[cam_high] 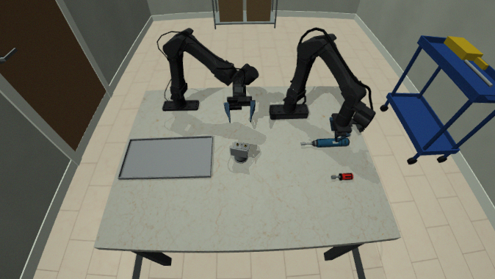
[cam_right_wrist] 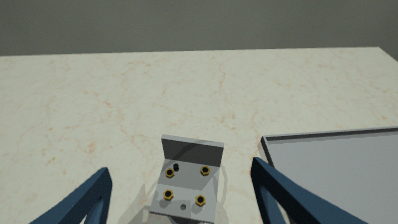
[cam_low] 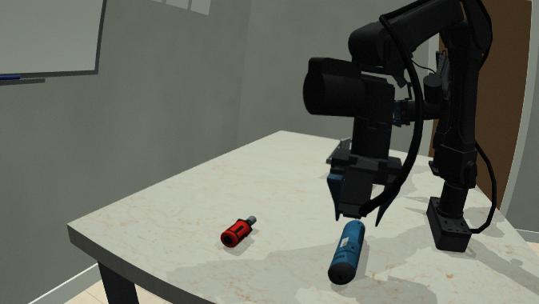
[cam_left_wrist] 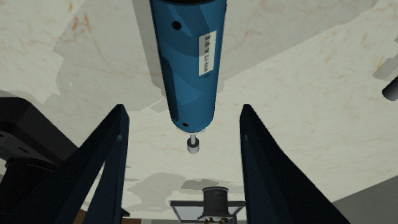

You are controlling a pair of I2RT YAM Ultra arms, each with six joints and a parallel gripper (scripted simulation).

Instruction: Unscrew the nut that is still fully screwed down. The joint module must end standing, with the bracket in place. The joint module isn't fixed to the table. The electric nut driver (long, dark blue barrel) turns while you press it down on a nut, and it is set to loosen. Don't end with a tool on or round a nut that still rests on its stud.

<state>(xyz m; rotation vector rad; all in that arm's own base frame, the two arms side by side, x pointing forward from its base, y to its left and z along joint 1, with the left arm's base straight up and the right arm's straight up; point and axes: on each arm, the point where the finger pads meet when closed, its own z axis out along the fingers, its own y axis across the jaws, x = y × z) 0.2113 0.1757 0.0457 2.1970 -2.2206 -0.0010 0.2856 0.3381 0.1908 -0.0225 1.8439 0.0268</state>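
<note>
Now: the grey bracket 120 mm below my right hand, 50 mm ahead of it and 10 mm to the left of it. From my right hand the other things lie so: joint module: 160 mm below, 50 mm ahead, 10 mm to the left; red-handled hand driver: 460 mm to the left, 180 mm below, 120 mm ahead; shallow grey tray: 340 mm to the right, 190 mm below, 90 mm ahead.
The red-handled hand driver lies 180 mm ahead of my left hand, 60 mm below it and 30 mm to the left of it. Round my left hand: grey bracket: 420 mm to the right, 120 mm ahead; then joint module: 420 mm to the right, 120 mm ahead, 40 mm below; then shallow grey tray: 760 mm to the right, 160 mm ahead, 70 mm below.
</note>
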